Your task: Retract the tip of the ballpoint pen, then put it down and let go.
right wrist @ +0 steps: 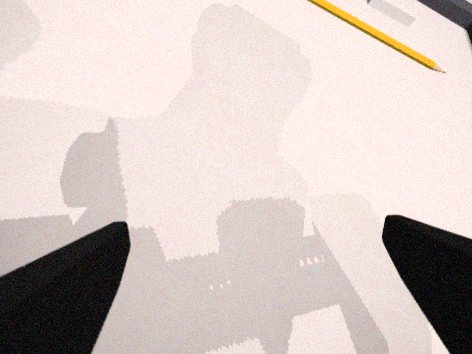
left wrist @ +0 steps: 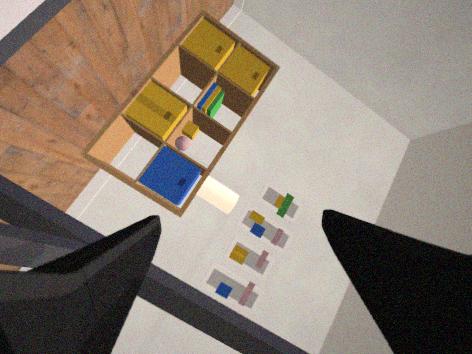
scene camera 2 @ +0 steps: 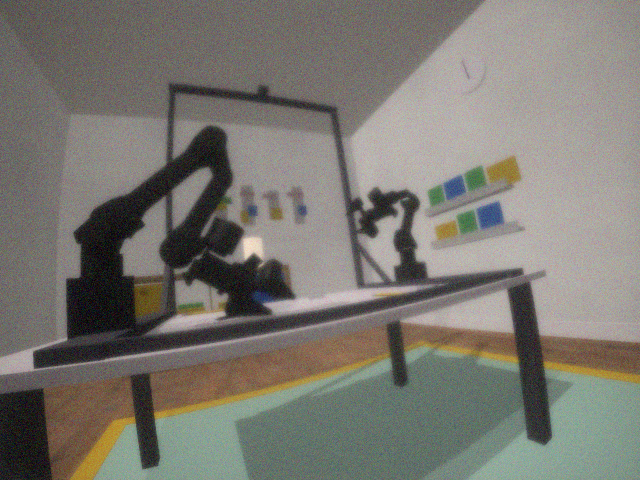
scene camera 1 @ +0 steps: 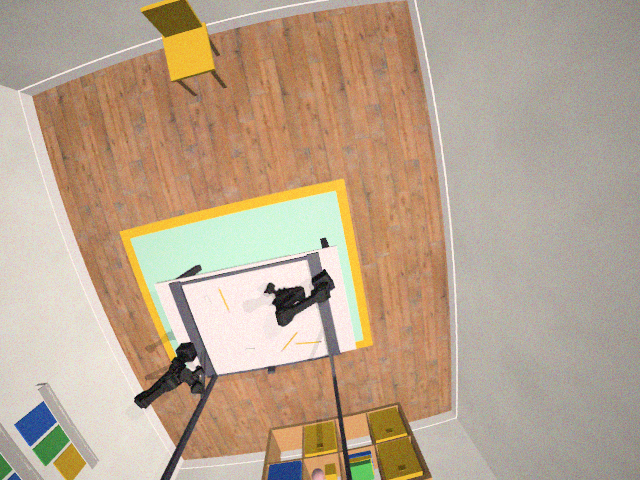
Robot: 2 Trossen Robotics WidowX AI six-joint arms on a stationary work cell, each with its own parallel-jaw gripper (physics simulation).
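Places are measured from the left arm's base along level axes (x ahead, y left, z up), in millimetres.
Pixels of known places: left gripper, fingertip midpoint: (left wrist: 242, 220) (scene camera 2: 349, 224) (scene camera 1: 205, 390); right gripper, fingertip midpoint: (right wrist: 257, 230) (scene camera 2: 283, 305) (scene camera 1: 269, 296); left arm's base at its link origin: (scene camera 2: 409, 263) (scene camera 1: 184, 356); right arm's base at its link origin: (scene camera 1: 323, 286).
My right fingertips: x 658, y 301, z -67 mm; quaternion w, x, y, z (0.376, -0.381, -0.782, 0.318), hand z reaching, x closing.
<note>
Ahead of a thing's pixels: the offset from my right fingertips to its top centre. Level surfaces: height alone.
The ballpoint pen cannot be told for certain; a thin pale item {230 mm back, 376 mm right, 8 mm down} (scene camera 1: 250, 348) lies near the table's lower edge in scene camera 1, too small to identify. My right gripper (scene camera 1: 269, 289) (scene camera 2: 264, 304) (right wrist: 257, 230) is open and empty, pointing down over the white table {20 mm down} (scene camera 1: 242, 322), with shadows between its fingers in the right wrist view. A yellow pencil {301 mm back, 21 mm left, 11 mm down} (scene camera 1: 223, 300) (right wrist: 380, 37) lies ahead of it, apart from the fingers. My left gripper (scene camera 1: 201, 376) (scene camera 2: 357, 219) (left wrist: 242, 220) is open and empty, raised by the table's lower left corner and facing the far wall.
Two more yellow sticks {49 mm ahead, 366 mm right, 13 mm down} (scene camera 1: 289, 341) {170 mm ahead, 398 mm right, 11 mm down} (scene camera 1: 308, 342) lie at the table's lower right. A pale grey strip {407 mm back, 36 mm left, 8 mm down} (scene camera 1: 207, 298) (right wrist: 392, 12) lies beyond the pencil. Dark frame bars (scene camera 1: 190, 320) edge the table. A shelf unit (left wrist: 132, 181) stands beyond it, and a yellow chair (scene camera 1: 188, 56) stands far off.
</note>
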